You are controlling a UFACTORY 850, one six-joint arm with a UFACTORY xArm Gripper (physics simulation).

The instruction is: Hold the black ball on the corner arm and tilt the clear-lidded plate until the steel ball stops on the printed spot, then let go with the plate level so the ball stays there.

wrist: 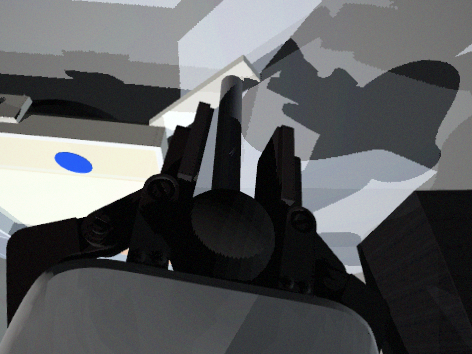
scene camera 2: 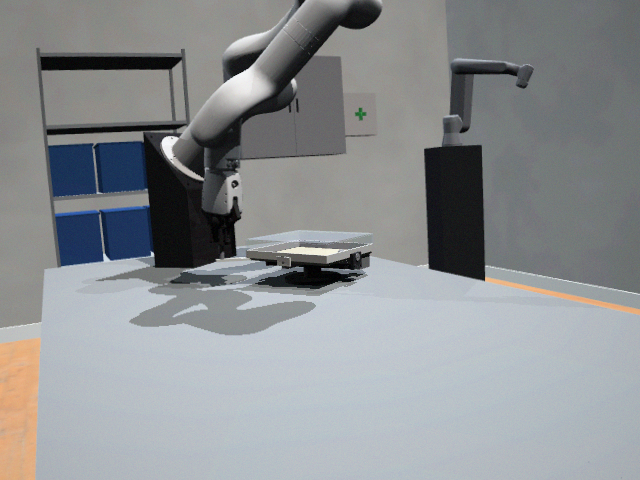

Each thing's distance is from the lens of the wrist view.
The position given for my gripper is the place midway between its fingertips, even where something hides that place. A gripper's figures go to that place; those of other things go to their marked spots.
my gripper (wrist: pixel 239 134): 0.13 m
clear-lidded plate (wrist: pixel 66 166): 0.18 m
